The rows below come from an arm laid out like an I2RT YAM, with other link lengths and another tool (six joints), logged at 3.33 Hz.
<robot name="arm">
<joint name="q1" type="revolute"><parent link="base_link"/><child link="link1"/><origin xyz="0.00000 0.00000 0.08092" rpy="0.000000 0.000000 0.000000"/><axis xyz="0 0 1"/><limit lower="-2.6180" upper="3.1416"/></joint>
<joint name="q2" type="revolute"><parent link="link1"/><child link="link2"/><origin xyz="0.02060 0.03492 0.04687" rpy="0.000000 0.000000 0.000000"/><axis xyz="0 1 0"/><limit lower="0.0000" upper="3.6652"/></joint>
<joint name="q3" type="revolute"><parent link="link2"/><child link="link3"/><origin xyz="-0.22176 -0.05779 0.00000" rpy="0.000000 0.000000 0.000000"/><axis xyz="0 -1 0"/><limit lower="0.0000" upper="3.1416"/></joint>
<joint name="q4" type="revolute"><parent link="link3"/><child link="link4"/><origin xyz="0.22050 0.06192 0.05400" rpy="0.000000 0.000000 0.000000"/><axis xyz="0 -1 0"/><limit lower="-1.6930" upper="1.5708"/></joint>
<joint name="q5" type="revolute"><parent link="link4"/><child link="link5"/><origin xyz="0.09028 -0.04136 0.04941" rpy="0.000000 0.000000 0.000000"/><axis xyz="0 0 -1"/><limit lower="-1.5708" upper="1.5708"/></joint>
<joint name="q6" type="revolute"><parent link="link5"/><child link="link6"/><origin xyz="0.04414 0.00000 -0.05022" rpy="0.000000 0.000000 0.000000"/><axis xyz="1 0 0"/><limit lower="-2.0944" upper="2.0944"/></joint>
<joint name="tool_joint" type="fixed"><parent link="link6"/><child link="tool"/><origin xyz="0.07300 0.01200 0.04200" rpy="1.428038 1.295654 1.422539"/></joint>
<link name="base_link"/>
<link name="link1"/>
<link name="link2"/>
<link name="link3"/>
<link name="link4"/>
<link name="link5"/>
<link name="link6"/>
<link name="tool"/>
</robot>
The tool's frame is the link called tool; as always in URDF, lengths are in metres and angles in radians.
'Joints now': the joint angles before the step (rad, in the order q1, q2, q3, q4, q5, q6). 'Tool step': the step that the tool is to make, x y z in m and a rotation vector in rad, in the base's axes. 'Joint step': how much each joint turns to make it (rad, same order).
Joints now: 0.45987, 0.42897, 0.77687, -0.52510, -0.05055, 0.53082
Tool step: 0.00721, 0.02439, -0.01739, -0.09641, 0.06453, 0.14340
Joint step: 0.00037, 0.09842, 0.02440, -0.03698, -0.12590, -0.08964
